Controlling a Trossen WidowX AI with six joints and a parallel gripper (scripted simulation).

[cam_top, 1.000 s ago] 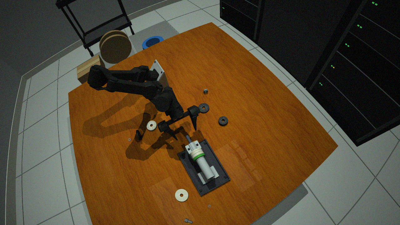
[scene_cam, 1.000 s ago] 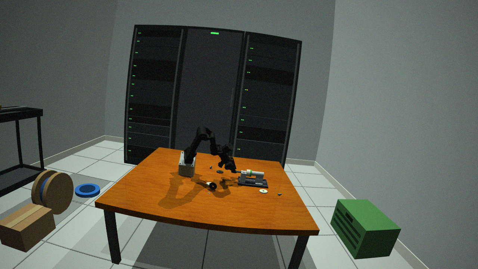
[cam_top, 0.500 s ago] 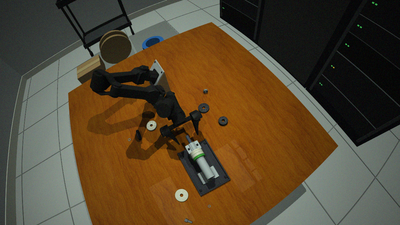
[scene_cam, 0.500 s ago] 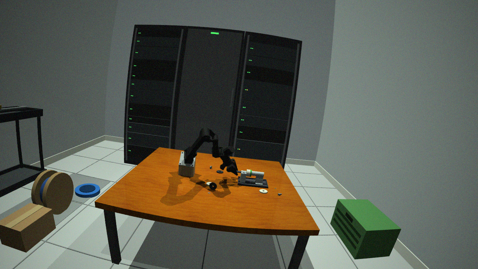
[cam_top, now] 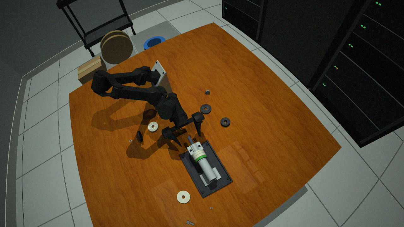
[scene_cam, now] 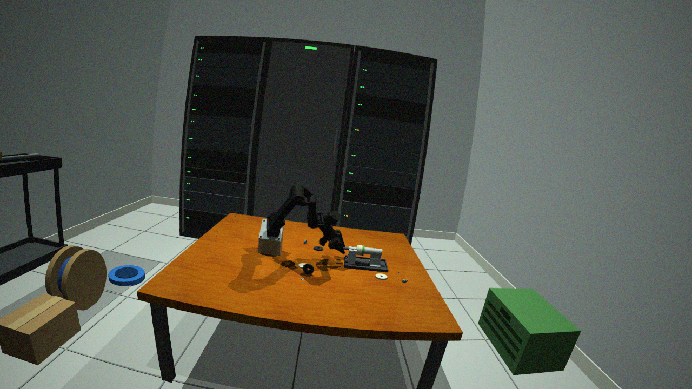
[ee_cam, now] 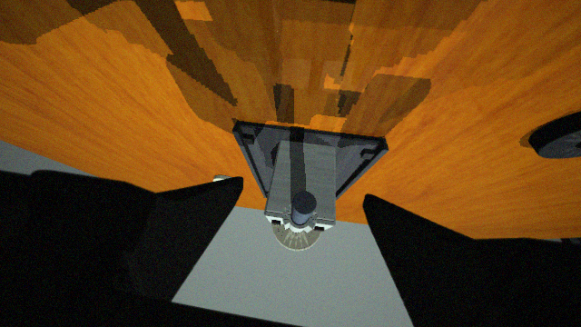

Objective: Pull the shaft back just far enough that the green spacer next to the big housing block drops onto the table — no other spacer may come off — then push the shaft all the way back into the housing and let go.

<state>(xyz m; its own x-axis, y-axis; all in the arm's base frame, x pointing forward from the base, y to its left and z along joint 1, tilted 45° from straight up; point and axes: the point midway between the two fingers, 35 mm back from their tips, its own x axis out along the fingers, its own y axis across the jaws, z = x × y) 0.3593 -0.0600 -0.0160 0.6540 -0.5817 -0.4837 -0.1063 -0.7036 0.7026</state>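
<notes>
Now: the dark shaft 7 cm ahead of my gripper tip, 1 cm to the right of it and 1 cm above it. Also, from my gripper tip: green spacer: 10 cm ahead, 1 cm to the right, 1 cm above; then cream spacer: 7 cm ahead, 1 cm to the right, 1 cm above; then nut: 21 cm behind, 23 cm to the left, 5 cm below.
</notes>
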